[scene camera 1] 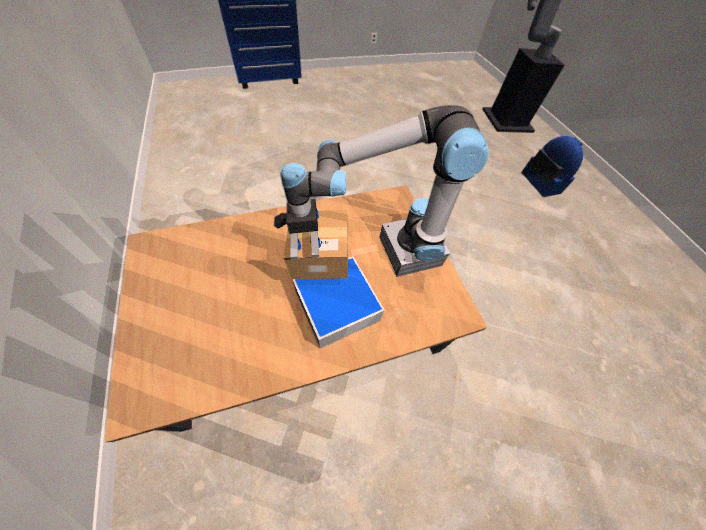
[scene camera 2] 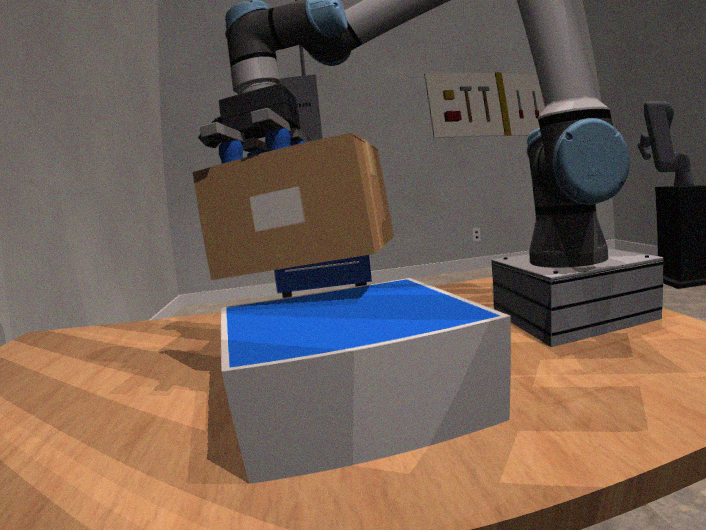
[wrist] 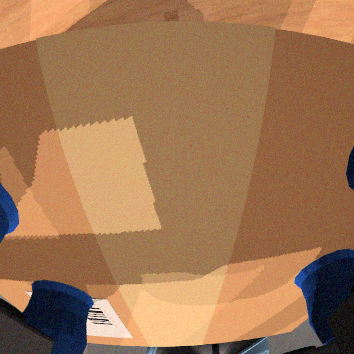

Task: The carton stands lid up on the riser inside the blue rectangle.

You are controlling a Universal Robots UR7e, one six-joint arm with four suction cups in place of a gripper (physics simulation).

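The brown carton [scene camera 1: 336,268] [scene camera 2: 330,211] [wrist: 200,150] hangs in the air from my suction gripper [scene camera 1: 306,244] [scene camera 2: 254,149]. The blue cups sit on its top face, which bears a tape band and a barcode label, so its lid side is up. The grey riser [scene camera 1: 353,330] [scene camera 2: 370,405] stands on the table with the blue rectangle [scene camera 1: 339,308] [scene camera 2: 353,325] on its top, edged in white. In scene camera 1 the carton covers the riser's back end. In scene camera 2 a gap shows between the carton's bottom and the riser's top. How far the carton overlaps the rectangle is unclear.
The arm's base block [scene camera 1: 419,262] [scene camera 2: 598,302] stands on the wooden table [scene camera 1: 199,325] [scene camera 2: 570,450], right of the riser. A blue drawer cabinet [scene camera 1: 262,42] [scene camera 2: 325,273] stands on the floor at the back. A black pedestal [scene camera 1: 521,88] stands at the back right.
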